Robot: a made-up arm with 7 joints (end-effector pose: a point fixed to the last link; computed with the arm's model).
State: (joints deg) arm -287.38 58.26 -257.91 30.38 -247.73 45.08 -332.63
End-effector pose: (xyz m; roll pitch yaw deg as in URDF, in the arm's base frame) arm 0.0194 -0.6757 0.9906 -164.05 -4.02 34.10
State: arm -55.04 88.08 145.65 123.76 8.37 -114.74 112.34
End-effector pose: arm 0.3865 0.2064 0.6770 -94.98 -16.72 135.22
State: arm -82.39 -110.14 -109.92 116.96 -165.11 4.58 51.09
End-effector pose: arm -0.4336 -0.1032 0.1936 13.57 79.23 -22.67
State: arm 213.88 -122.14 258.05 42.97 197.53 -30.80 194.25
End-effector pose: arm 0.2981 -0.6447 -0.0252 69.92 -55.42 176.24
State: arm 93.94 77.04 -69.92 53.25 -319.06 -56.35 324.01
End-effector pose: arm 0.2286 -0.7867 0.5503 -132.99 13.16 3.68
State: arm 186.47 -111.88 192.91 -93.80 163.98 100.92 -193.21
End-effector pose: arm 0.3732 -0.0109 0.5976 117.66 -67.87 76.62
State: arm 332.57 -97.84 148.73 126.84 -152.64 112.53 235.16
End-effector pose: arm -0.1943 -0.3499 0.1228 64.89 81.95 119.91
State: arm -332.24 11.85 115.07 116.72 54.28 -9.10 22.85
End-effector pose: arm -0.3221 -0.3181 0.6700 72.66 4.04 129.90
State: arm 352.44 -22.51 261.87 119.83 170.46 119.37 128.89
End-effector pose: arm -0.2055 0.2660 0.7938 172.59 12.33 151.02
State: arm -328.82 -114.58 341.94 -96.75 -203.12 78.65 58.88
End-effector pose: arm -0.1883 -0.1161 0.0080 -117.10 -24.88 45.35
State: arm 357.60 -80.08 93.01 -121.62 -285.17 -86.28 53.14
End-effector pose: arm -0.1997 0.2542 0.5936 -169.22 23.77 10.13
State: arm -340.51 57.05 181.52 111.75 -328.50 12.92 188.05
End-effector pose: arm -0.0422 0.0453 0.9131 -128.00 -48.90 -87.74
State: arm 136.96 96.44 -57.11 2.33 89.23 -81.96 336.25
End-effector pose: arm -0.5516 -0.6124 0.4265 155.09 26.10 -117.19
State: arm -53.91 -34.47 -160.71 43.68 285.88 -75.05 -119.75
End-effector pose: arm -0.5076 -0.3350 0.9290 132.87 -44.52 17.29
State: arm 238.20 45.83 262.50 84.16 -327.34 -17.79 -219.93
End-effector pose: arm -0.5731 0.0321 0.8331 121.60 -30.97 100.68
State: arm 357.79 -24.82 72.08 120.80 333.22 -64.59 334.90
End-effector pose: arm -0.0726 -0.4439 0.7361 -112.04 11.53 -23.32
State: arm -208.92 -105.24 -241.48 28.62 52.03 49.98 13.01
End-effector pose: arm 0.5237 0.5289 -0.0232 -15.03 14.91 -122.95
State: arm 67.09 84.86 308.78 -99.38 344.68 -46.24 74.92
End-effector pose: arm -0.2582 -0.3681 0.6678 -98.92 29.46 -126.88
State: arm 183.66 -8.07 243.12 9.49 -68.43 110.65 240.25
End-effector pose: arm 0.2527 -0.0367 1.1034 -50.62 -33.78 71.47
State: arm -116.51 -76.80 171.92 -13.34 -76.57 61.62 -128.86
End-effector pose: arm 0.4773 -0.6787 0.6849 122.82 -74.21 -124.94
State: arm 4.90 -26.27 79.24 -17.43 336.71 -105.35 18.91
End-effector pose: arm -0.3921 0.2248 0.9814 -33.87 -33.37 154.79
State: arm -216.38 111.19 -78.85 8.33 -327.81 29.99 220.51
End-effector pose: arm -0.5984 -0.5727 0.0030 27.53 -44.80 -141.75
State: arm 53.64 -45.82 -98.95 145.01 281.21 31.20 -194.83
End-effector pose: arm 0.1299 0.2199 0.3577 14.42 -15.31 -32.71
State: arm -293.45 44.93 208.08 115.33 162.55 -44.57 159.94
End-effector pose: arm 0.0779 0.1781 0.7530 -66.36 28.79 -143.58
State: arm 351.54 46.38 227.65 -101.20 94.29 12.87 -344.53
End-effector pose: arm 0.5456 -0.2691 0.3779 -29.30 33.70 89.42
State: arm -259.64 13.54 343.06 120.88 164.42 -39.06 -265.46
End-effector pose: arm 0.0353 -0.3675 0.4451 -6.44 -14.54 -0.30
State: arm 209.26 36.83 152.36 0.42 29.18 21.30 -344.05
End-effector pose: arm -0.4422 0.2514 1.1967 -174.99 -14.34 -47.30
